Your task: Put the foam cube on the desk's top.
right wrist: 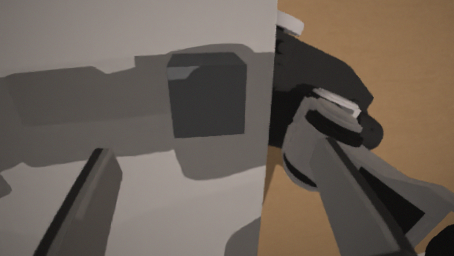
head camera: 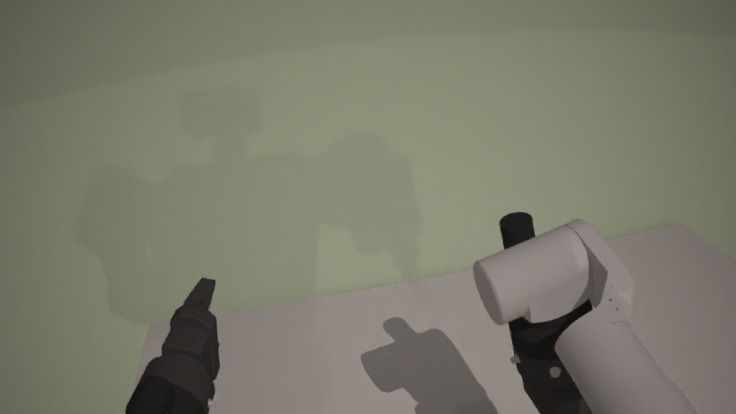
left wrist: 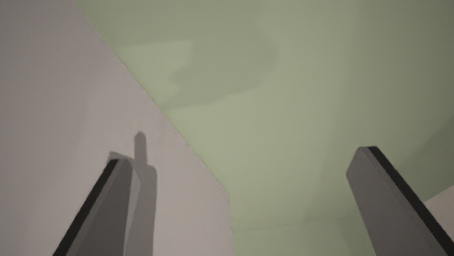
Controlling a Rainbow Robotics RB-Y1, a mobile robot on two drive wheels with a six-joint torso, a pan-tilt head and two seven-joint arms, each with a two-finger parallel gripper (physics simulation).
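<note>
The dark grey foam cube (right wrist: 209,100) sits on the pale desk top (right wrist: 220,220) near the desk's edge, in the right wrist view. My right gripper (right wrist: 217,156) is open; its fingers stand wide apart above the desk, with the cube beyond the fingertips and not touching them. In the head view the right gripper and the cube do not show; the forearm and wrist hide that part. The desk top (head camera: 298,350) (left wrist: 50,100) also shows in the head and left wrist views. My left gripper (left wrist: 241,166) (head camera: 207,280) is open and empty above the desk's far left part.
A green wall (head camera: 463,128) (left wrist: 300,100) stands behind the desk. The robot's white and black base parts (right wrist: 320,95) stand close beside the desk's edge, over the wooden floor (right wrist: 415,65). The right arm (head camera: 617,360) reaches over the desk, and arm shadows fall on the desk top.
</note>
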